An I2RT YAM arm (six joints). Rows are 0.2 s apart.
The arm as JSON. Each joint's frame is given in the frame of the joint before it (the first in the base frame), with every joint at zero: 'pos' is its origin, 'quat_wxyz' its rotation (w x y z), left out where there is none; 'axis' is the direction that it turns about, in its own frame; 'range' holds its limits. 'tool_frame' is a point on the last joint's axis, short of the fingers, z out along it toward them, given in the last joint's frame.
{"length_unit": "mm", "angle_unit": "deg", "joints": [
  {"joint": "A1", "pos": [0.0, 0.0, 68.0], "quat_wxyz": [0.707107, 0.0, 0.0, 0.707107], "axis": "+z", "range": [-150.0, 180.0]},
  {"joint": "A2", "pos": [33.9, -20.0, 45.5], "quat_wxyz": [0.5, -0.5, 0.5, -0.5], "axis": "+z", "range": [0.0, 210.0]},
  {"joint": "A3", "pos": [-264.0, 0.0, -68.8], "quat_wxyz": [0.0, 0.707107, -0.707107, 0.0], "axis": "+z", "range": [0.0, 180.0]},
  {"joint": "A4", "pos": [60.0, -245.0, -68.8], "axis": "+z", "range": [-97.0, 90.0]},
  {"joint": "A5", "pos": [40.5, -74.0, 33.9], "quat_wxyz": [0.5, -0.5, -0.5, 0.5], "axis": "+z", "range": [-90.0, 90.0]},
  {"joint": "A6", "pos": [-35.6, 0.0, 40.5], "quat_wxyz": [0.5, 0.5, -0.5, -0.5], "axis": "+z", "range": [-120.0, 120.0]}
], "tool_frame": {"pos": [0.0, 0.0, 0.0], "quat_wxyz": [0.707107, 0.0, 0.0, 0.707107]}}
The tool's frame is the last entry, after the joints.
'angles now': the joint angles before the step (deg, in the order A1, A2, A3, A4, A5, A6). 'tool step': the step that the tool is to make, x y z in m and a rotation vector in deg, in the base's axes. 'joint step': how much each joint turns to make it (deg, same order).
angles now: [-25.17 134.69 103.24 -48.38 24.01 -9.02]
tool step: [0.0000 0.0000 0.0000 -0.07 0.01 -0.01]
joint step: [0.00 -0.01 -0.02 0.03 0.07 0.00]
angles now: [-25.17 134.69 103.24 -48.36 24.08 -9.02]
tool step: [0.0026 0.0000 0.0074 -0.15 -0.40 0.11]
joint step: [0.13 -0.15 1.46 -1.20 -0.03 0.03]
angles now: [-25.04 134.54 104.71 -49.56 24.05 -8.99]
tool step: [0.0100 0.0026 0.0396 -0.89 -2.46 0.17]
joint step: [0.79 -1.16 6.98 -5.82 -0.09 0.71]
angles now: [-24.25 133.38 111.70 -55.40 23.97 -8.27]
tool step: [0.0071 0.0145 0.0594 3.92 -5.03 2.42]
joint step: [1.55 -2.00 10.09 -9.24 -5.64 0.58]
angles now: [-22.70 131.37 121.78 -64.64 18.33 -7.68]
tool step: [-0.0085 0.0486 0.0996 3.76 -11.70 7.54]
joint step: [4.67 -7.24 10.04 -7.60 -8.11 -0.03]
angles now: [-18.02 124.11 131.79 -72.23 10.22 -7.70]
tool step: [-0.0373 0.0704 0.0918 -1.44 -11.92 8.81]
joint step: [7.89 -10.51 4.26 -2.86 -1.77 -0.03]
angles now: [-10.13 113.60 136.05 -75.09 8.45 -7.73]
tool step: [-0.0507 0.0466 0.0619 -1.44 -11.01 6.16]
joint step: [6.27 -9.94 0.01 1.15 0.13 0.01]
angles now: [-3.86 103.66 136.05 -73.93 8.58 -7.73]
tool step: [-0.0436 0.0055 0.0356 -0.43 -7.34 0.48]
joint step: [0.49 -6.67 0.00 0.68 -0.01 0.04]
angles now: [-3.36 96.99 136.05 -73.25 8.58 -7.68]
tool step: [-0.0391 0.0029 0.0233 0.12 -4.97 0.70]
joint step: [0.03 -5.37 0.03 -0.44 -0.79 -0.01]
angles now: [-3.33 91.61 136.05 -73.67 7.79 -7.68]
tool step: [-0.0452 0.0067 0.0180 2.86 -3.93 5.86]
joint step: [-0.01 -5.79 0.03 -2.06 -6.63 0.04]
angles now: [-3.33 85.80 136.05 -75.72 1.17 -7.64]
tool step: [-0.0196 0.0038 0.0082 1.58 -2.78 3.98]
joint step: [-0.02 -2.57 -0.06 0.17 -4.36 -0.05]
